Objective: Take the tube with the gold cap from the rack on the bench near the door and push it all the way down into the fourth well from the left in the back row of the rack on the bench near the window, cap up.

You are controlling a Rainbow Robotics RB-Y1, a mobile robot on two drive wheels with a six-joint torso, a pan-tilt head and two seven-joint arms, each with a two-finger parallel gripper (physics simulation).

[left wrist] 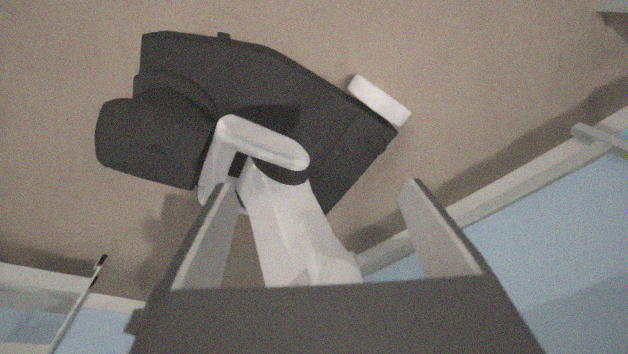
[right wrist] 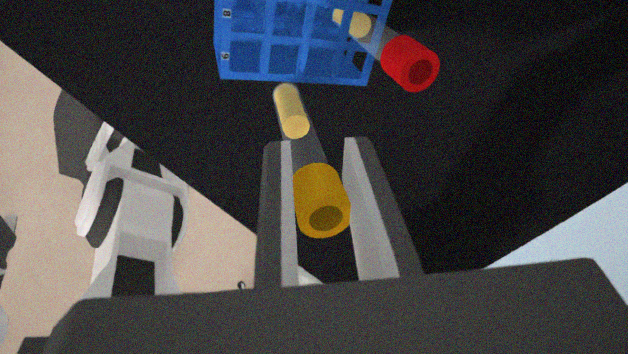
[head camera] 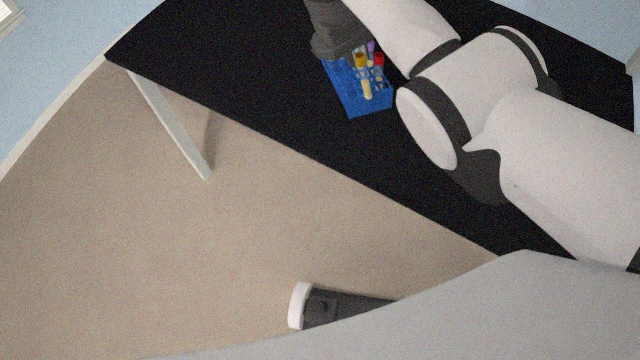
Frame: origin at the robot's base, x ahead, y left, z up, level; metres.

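Seen in the pictures: left gripper, fingertip midpoint: (left wrist: 320, 191); right gripper, fingertip midpoint: (right wrist: 317, 159) (head camera: 358, 59).
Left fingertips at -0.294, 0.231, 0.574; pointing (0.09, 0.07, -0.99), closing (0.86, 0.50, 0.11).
Note:
Offsets run from my left fingertips to a thing's top centre, as dx, dy, dz. "spot": to the spot under its first point. Level surfaces: height alone.
My right gripper (right wrist: 317, 159) is shut on the gold-capped tube @[+0.590, -0.146, +0.507] (head camera: 360, 59) (right wrist: 321, 200), holding it by the cap, cap toward the wrist. The tube's yellow-filled lower end shows beyond the fingertips. The blue rack @[+0.685, -0.107, +0.398] (head camera: 370, 107) (right wrist: 295, 78) stands on the black bench @[dz +0.341] (head camera: 280, 110) (right wrist: 475, 150). In the right wrist view the tube's lower end appears just off the rack's end marked 9; in the head view it overlaps the rack's near end. The height gap is unclear. A red-capped tube @[+0.646, -0.166, +0.461] (head camera: 378, 59) (right wrist: 410, 63) stands in the rack. My left gripper (left wrist: 320, 191) is open and empty.
A purple cap @[spot: +0.676, -0.148, +0.454] (head camera: 371, 46) shows in the rack beneath the right hand, which hides part of the rack. The right arm (head camera: 510, 95) reaches over the bench. The robot's dark wheeled base (head camera: 345, 305) (left wrist: 320, 100) is on the floor. A pale bench leg @[spot: +0.797, +0.662, -0.113] (head camera: 170, 127) stands under the bench.

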